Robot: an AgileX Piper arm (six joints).
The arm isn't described. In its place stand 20 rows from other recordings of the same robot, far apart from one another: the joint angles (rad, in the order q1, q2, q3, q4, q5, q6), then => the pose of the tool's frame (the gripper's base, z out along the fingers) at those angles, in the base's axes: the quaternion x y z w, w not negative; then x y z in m.
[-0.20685 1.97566 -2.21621 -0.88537 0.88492 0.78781] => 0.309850 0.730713 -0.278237 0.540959 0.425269 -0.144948 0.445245
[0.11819 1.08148 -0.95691 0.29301 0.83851 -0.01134] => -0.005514 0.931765 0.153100 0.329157 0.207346 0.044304 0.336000
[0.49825 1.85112 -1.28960 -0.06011 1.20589 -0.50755] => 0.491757 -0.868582 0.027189 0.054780 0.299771 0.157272 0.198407
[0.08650 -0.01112 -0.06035 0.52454 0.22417 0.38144] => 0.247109 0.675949 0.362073 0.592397 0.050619 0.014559 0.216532
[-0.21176 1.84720 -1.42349 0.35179 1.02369 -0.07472] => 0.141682 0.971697 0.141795 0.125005 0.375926 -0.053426 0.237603
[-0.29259 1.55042 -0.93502 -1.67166 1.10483 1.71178] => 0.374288 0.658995 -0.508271 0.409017 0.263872 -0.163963 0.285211
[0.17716 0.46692 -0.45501 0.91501 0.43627 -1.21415] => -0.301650 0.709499 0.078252 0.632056 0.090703 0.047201 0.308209
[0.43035 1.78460 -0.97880 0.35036 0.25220 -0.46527] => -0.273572 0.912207 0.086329 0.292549 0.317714 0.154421 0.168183
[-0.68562 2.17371 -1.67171 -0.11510 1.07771 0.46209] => 0.520377 0.851474 -0.055728 0.033061 0.332900 -0.284205 0.162544
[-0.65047 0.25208 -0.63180 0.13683 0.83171 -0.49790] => 0.071870 0.818612 -0.250443 0.511847 0.033327 -0.013832 0.331433
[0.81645 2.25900 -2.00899 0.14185 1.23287 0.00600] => -0.375592 0.920113 0.097800 0.052512 0.317254 0.355318 0.208889
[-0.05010 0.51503 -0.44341 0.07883 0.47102 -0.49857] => -0.168702 0.831121 -0.110765 0.518178 0.105383 -0.002028 0.281698
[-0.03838 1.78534 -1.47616 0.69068 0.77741 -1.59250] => -0.515708 0.759083 0.009731 0.397169 0.400994 0.025296 0.294673
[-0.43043 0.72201 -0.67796 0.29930 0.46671 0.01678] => 0.257725 0.793151 0.015667 0.551584 0.137750 -0.049962 0.335817
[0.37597 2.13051 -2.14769 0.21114 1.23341 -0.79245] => -0.524927 0.816106 0.057356 0.234804 0.429136 0.188748 0.309430
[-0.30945 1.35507 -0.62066 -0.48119 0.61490 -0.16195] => -0.100014 0.969656 -0.196030 0.106471 0.203874 -0.090691 0.191525
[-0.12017 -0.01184 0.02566 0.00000 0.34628 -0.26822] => -0.058923 0.794537 -0.116626 0.592990 0.052872 -0.006384 0.174053
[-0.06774 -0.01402 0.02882 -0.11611 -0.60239 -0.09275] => -0.055745 0.431772 -0.100884 0.894588 0.036989 0.003478 0.254224
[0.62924 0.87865 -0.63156 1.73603 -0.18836 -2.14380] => -0.328355 0.696837 -0.000154 0.637653 0.162176 0.097267 0.329844
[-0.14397 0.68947 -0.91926 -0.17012 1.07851 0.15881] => 0.130781 0.906566 -0.081718 0.392882 0.100557 -0.028297 0.369798
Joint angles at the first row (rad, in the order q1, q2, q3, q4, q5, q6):
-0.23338, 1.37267, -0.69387, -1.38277, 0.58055, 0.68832
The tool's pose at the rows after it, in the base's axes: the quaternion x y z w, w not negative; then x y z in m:
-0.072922 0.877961 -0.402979 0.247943 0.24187 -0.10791 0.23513
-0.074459 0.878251 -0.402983 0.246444 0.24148 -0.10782 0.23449
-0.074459 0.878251 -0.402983 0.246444 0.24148 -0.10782 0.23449
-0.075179 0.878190 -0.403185 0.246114 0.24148 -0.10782 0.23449
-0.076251 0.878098 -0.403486 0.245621 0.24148 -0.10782 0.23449
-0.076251 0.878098 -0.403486 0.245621 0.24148 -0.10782 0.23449
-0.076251 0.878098 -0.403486 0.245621 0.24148 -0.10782 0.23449
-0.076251 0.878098 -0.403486 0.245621 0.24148 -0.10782 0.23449
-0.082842 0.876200 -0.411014 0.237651 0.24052 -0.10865 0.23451
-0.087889 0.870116 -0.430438 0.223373 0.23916 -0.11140 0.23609
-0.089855 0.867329 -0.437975 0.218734 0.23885 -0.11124 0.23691
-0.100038 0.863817 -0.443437 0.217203 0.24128 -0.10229 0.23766
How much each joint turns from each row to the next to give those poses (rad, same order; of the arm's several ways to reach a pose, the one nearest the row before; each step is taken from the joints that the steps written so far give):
-0.00001, -0.00001, 0.00228, -0.00133, -0.00001, -0.00409
-0.00002, -0.00001, 0.00231, 0.00003, 0.00000, -0.00266
0.00000, 0.00000, 0.00000, 0.00000, 0.00000, 0.00000
0.00000, 0.00000, 0.00000, -0.00001, 0.00000, -0.00164
0.00000, 0.00000, 0.00000, 0.00001, 0.00000, -0.00244
0.00000, 0.00000, 0.00000, 0.00000, 0.00000, 0.00000
0.00000, 0.00000, 0.00000, 0.00000, 0.00000, 0.00000
0.00000, 0.00000, 0.00000, 0.00000, 0.00000, 0.00000
0.00005, 0.00004, 0.00176, -0.00726, 0.01307, -0.01496
-0.00003, 0.00219, -0.00112, -0.02613, 0.03754, -0.00885
0.00571, -0.00003, 0.00001, -0.00950, 0.01820, -0.00066
0.04619, 0.00001, 0.00002, 0.00231, 0.03708, 0.00004

